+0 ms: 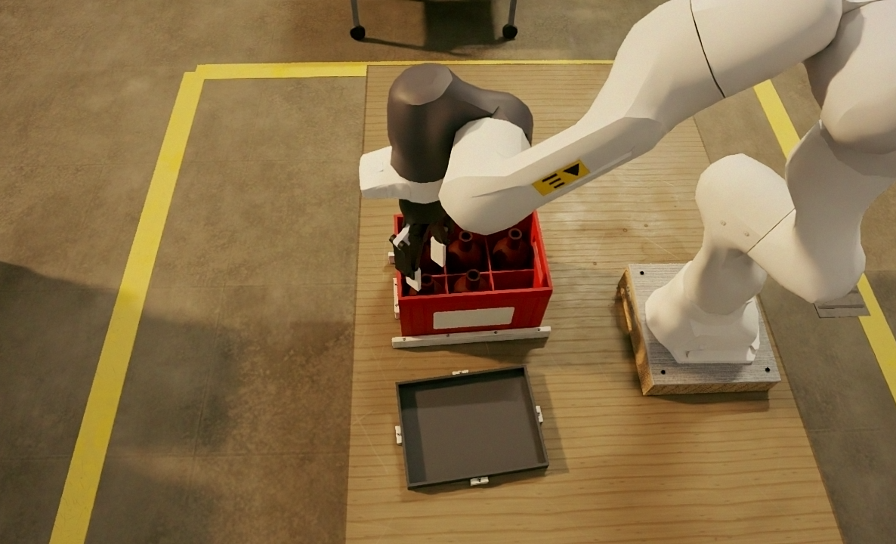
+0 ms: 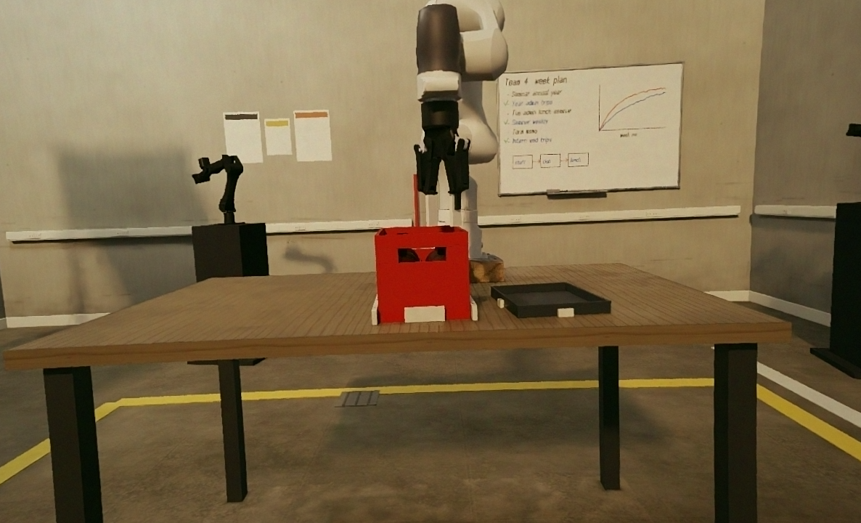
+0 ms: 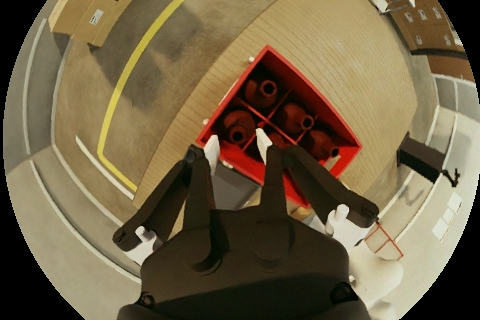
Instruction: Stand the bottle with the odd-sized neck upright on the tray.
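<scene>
The glass bottle is 130 mm below my hand, 80 mm behind it and 20 mm to the right of it. Also, from my hand: crate 130 mm below, 70 mm to the right, 70 mm behind; dark tray 200 mm to the left, 200 mm below, 120 mm behind.
</scene>
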